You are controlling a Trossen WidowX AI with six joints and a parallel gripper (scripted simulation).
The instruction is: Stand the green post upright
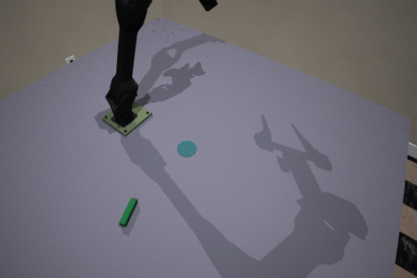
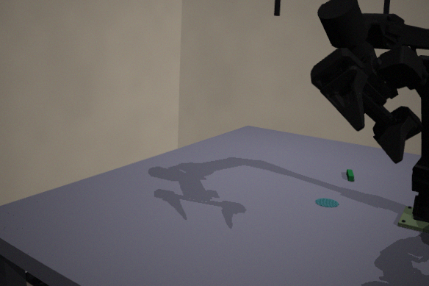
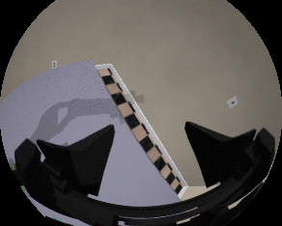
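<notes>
The green post is 14 cm ahead of my hand, 70 cm to the right of it and 30 cm below it. Round my hand: cyan circle: 15 cm ahead, 46 cm to the right, 30 cm below.
</notes>
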